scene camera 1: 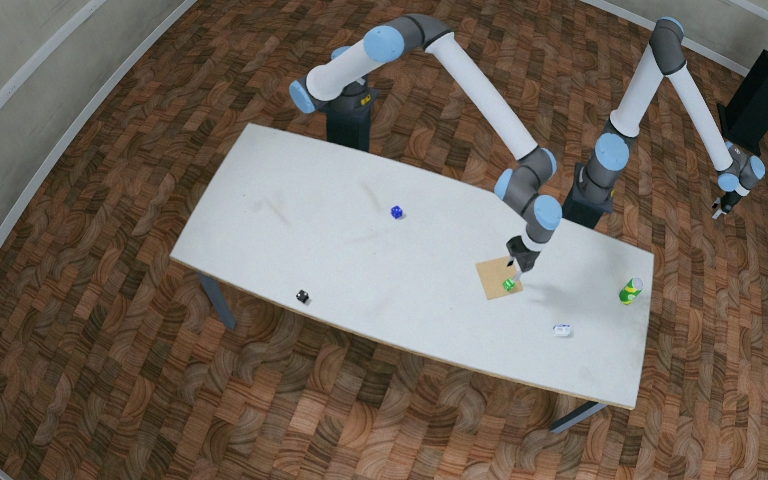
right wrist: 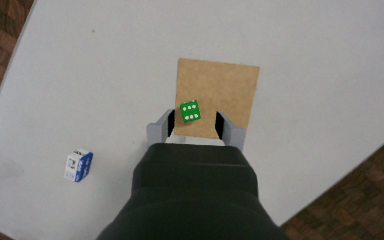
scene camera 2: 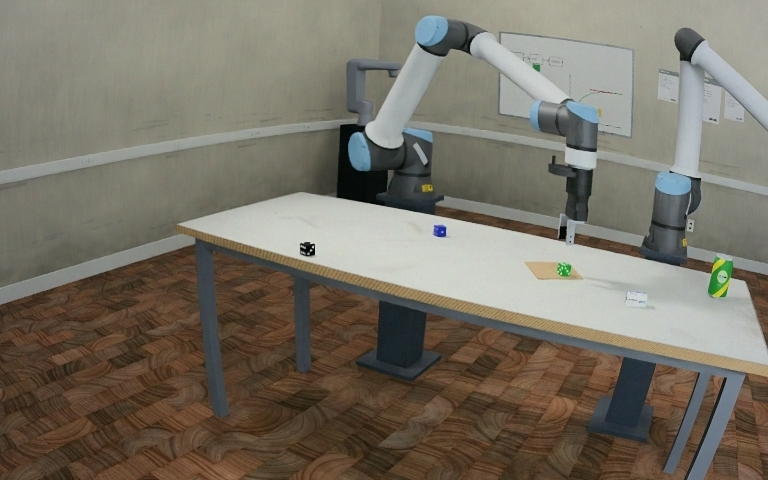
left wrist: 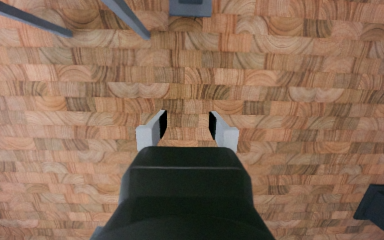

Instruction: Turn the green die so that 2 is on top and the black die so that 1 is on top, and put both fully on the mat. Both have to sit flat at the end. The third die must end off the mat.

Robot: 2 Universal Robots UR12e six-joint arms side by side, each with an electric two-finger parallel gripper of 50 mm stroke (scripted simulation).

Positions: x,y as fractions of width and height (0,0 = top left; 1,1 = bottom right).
In view: my left gripper (left wrist: 0.49,0.50), my right gripper (right wrist: 0.51,0.50) and a tan mat (scene camera 1: 0.64,0.57).
The tan mat also shows in the right wrist view (right wrist: 0.57,0.36). The left wrist view does not show the tan mat: it is out of frame.
